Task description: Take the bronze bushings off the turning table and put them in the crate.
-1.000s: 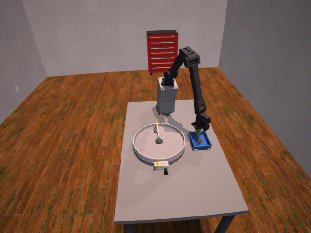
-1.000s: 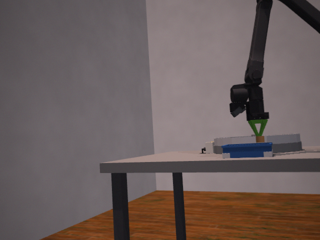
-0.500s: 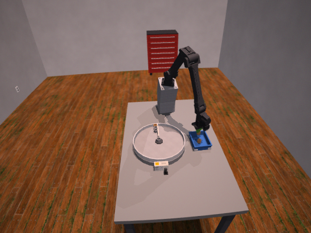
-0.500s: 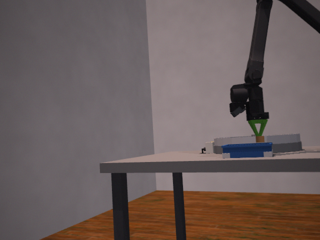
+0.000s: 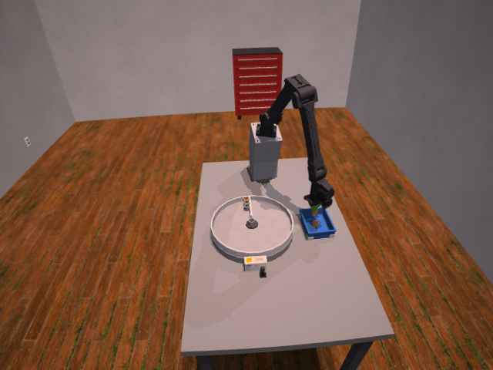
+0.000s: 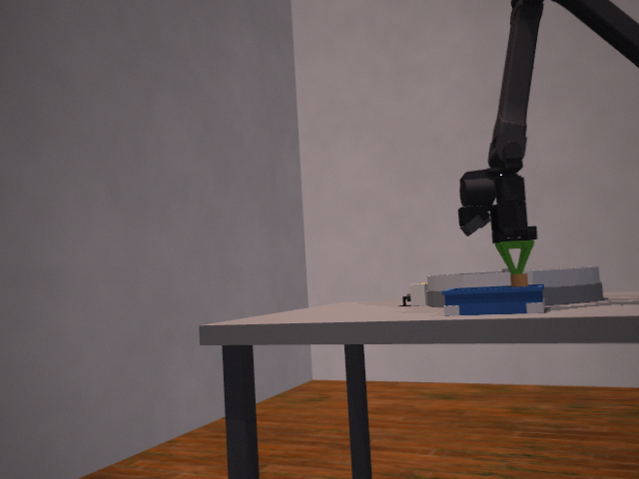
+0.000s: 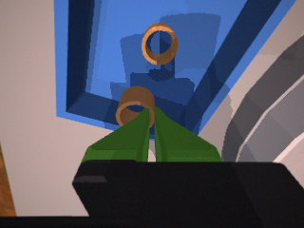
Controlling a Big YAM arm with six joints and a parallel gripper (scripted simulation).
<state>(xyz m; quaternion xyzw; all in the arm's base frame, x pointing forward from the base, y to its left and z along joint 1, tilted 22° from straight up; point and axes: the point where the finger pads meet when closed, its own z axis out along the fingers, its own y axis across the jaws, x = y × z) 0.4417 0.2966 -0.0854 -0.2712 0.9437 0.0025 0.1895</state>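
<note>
My gripper is now 50 mm above the blue crate, 40 mm short of it and 20 mm to the right of it. From my hand the other things lie so: turning table: 320 mm to the right, 120 mm ahead, 20 mm below.
</note>
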